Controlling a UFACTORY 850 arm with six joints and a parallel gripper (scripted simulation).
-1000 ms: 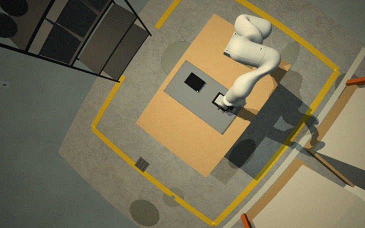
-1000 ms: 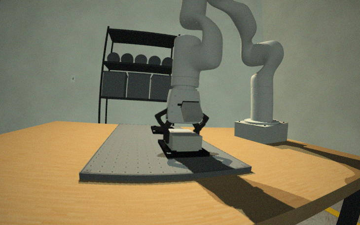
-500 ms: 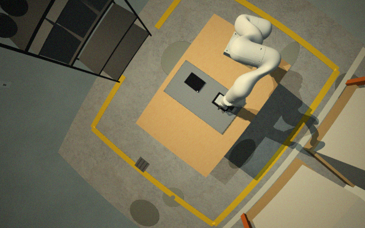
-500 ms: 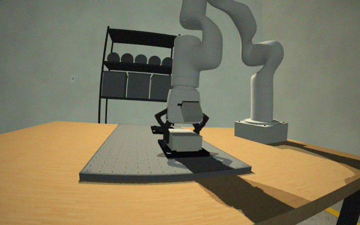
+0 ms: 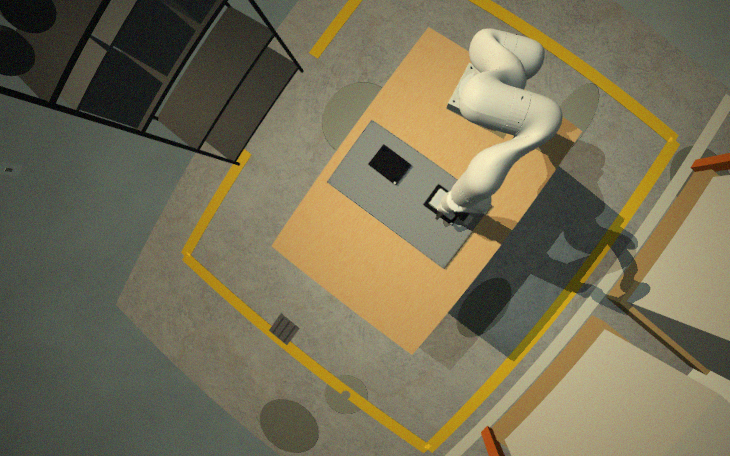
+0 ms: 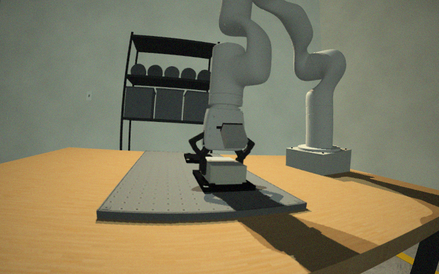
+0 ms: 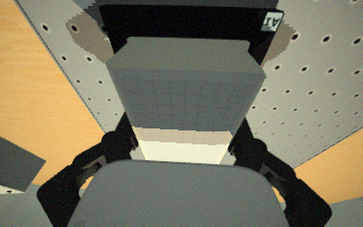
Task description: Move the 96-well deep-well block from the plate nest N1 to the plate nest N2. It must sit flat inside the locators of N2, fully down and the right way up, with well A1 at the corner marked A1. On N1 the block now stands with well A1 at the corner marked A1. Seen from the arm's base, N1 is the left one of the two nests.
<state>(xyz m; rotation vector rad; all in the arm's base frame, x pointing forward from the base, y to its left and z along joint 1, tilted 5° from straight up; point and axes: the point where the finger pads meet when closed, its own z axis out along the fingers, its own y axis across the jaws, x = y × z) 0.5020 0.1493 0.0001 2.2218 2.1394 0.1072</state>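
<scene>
Right now my hand is right at the 96-well deep-well block. The rest, counted from my hand: black nest N1: 2 cm below; black nest N2: 32 cm to the right, 2 cm below, 1 cm behind.
</scene>
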